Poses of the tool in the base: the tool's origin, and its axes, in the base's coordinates. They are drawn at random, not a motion.
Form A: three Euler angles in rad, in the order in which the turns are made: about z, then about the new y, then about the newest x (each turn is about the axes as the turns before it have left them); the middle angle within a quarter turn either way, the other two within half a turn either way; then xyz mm.
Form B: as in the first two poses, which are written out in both.
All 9 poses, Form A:
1: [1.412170, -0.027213, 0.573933, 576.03, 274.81, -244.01]
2: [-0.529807, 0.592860, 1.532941, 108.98, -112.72, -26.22]
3: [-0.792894, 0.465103, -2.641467, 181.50, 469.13, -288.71]
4: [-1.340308, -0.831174, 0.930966, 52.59, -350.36, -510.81]
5: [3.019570, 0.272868, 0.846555, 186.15, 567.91, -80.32]
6: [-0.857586, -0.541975, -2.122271, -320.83, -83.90, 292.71]
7: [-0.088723, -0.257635, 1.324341, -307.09, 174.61, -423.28]
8: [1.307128, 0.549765, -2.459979, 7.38, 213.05, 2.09]
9: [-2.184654, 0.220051, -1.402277, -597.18, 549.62, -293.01]
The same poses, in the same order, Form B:
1:
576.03, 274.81, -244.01
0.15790, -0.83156, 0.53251
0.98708, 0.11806, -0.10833
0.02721, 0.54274, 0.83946

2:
108.98, -112.72, -26.22
0.71565, 0.50092, -0.48676
-0.41912, -0.24951, -0.87297
-0.55874, 0.82875, 0.03139

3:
181.50, 469.13, -288.71
0.62724, -0.77608, 0.06540
-0.63671, -0.46261, 0.61691
-0.44851, -0.42860, -0.78431

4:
52.59, -350.36, -510.81
0.15398, 0.44589, -0.88174
-0.65618, 0.71333, 0.24613
0.73872, 0.54069, 0.40242

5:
186.15, 567.91, -80.32
-0.95584, -0.28100, -0.08606
0.11722, -0.63307, 0.76517
-0.26949, 0.72129, 0.63805

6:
-320.83, -83.90, 292.71
0.56050, -0.10878, 0.82098
-0.64789, -0.67507, 0.35288
0.51583, -0.72969, -0.44886

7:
-307.09, 174.61, -423.28
0.96319, -0.22451, -0.14785
-0.08568, 0.26490, -0.96046
0.25479, 0.93778, 0.23592

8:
7.38, 213.05, 2.09
0.22222, 0.66392, -0.71402
0.82318, -0.52020, -0.22751
-0.52249, -0.53721, -0.66213

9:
-597.18, 549.62, -293.01
-0.56214, 0.26106, 0.78476
-0.79772, 0.07929, -0.59779
-0.21828, -0.96206, 0.16368

